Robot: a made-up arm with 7 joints.
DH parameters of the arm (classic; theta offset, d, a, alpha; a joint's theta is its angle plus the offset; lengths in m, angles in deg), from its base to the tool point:
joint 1: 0 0.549 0 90
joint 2: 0 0.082 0 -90
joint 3: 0 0.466 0.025 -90
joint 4: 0 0.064 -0.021 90
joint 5: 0 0.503 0 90
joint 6: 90 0.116 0.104 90
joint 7: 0 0.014 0 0
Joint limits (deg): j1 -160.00..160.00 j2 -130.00..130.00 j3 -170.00..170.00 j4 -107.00..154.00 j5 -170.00..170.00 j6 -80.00..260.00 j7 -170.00..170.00
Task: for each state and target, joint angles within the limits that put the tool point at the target. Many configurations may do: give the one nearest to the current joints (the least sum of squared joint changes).
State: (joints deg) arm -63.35 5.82 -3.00 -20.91 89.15 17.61 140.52
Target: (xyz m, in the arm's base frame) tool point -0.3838 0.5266 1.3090
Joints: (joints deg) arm -57.02 18.42 -1.97 -49.99 86.65 20.68 140.52
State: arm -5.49 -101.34 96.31 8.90 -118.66 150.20 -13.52
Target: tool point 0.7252 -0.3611 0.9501
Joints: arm -14.60 -73.66 91.79 -1.15 -120.68 160.49 -13.52
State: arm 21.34 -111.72 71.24 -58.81 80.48 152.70 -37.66
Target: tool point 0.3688 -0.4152 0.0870
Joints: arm 5.61 -130.00 105.17 -86.90 65.99 149.09 -37.66
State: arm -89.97 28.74 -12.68 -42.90 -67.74 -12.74 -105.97
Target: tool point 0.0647 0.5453 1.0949
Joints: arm -86.74 -1.37 -19.23 -72.69 -70.93 -16.63 -105.97
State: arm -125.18 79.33 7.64 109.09 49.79 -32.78 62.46
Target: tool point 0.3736 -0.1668 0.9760
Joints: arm -142.27 79.76 42.82 98.62 58.71 -33.15 62.46
